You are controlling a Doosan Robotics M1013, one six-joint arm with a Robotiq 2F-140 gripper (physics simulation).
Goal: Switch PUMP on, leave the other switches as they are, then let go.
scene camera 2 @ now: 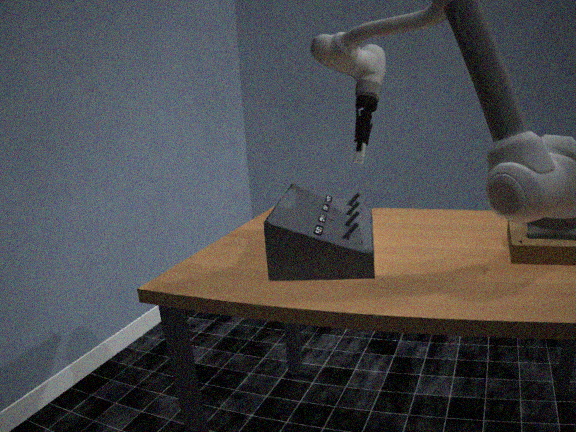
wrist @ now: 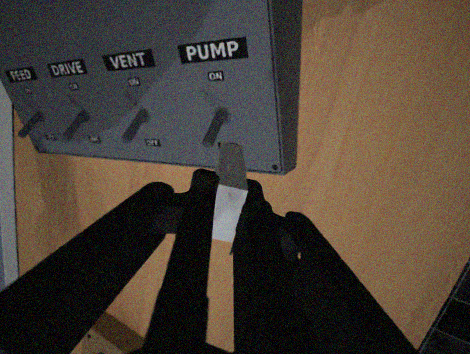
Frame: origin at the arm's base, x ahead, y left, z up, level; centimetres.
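Seen in the pictures: gripper, between the fingertips: [scene camera 2: 358, 162] [wrist: 226, 163]; arm's base, origin of its link: [scene camera 2: 555, 230].
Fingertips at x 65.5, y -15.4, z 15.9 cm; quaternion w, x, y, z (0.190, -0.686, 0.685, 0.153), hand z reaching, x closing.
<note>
Offsets run from my fingertips to a thing's top centre. "pt": to the spot under its first point. Level surfaces: height alone.
The grey sloped switch box [scene camera 2: 310, 250] [wrist: 165, 30] carries four dark levers in a row. The PUMP lever {dx -0.5, dy +7.2, dz -8.7 cm} [scene camera 2: 354, 199] [wrist: 216, 126], at the box's far end in the scene view, points down-slope, away from its ON label {pt dx +5.1, dy +8.9, dz -11.2 cm} [wrist: 215, 76]. The VENT lever {dx -4.0, dy +18.7, dz -8.7 cm} [wrist: 135, 124], DRIVE lever {dx -7.5, dy +30.1, dz -8.7 cm} [wrist: 76, 125] and FEED lever {dx -11.0, dy +41.6, dz -8.7 cm} [wrist: 31, 124] lean the same way. My gripper [scene camera 2: 359, 160] [wrist: 226, 163] is shut and empty. It hangs above the lever side of the box, apart from it. In the wrist view its tips appear just below and right of the PUMP lever and hide its OFF label.
The box stands on a wooden table {dz -21.3 cm} [scene camera 2: 440, 295] [wrist: 380, 150]. The arm's base stands on a wooden block [scene camera 2: 542, 254] at the right. A blue wall [scene camera 2: 120, 150] rises at the left, with another behind the table. A dark tiled floor [scene camera 2: 400, 380] shows below.
</note>
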